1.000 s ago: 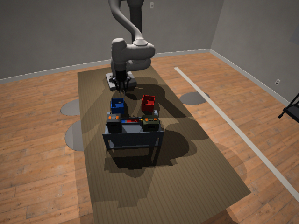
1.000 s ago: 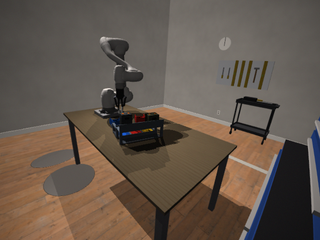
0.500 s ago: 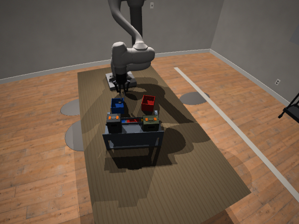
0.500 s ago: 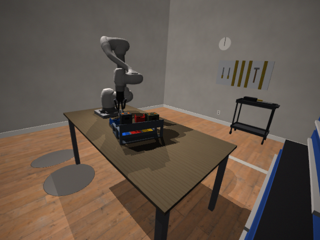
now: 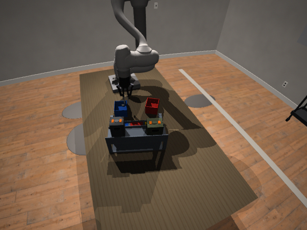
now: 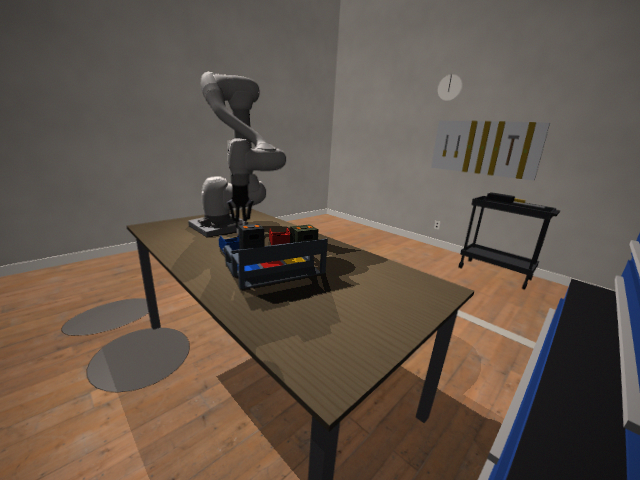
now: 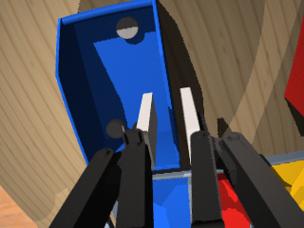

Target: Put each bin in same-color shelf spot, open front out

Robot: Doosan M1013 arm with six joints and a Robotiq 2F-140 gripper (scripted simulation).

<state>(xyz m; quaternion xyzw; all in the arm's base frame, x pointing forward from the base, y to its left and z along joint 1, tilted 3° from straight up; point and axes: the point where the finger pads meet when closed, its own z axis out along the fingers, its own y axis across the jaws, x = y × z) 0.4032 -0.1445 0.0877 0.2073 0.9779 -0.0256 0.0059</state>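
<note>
My hand is 8 cm above the blue bin, 4 cm to the left of it and 2 cm past it. Also, from my hand: green toolbox: 38 cm ahead, 3 cm above, 2 cm to the left; red bin: 21 cm to the left, 8 cm below, 7 cm ahead; dark box: 28 cm ahead, 18 cm to the right, 4 cm above.
</note>
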